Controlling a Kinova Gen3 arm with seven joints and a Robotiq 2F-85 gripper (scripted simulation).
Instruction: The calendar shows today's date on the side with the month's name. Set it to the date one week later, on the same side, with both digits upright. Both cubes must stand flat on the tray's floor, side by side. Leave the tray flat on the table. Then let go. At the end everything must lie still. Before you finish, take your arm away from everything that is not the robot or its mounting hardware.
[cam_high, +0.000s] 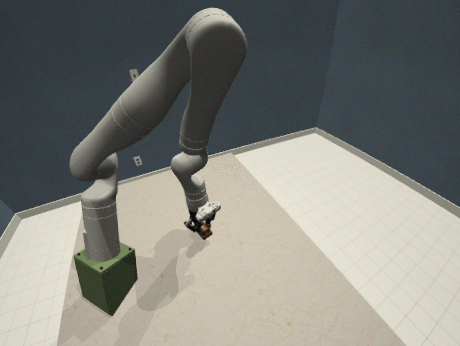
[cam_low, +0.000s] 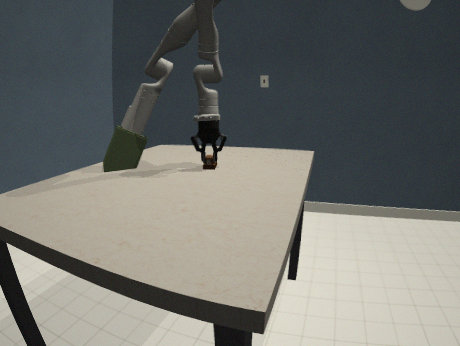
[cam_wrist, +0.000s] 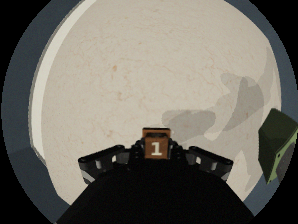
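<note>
My gripper is now 10 mm above the brown digit cube. The rest, counted from my hand: brown calendar tray 10 mm behind, 20 mm to the left, 30 mm below.
</note>
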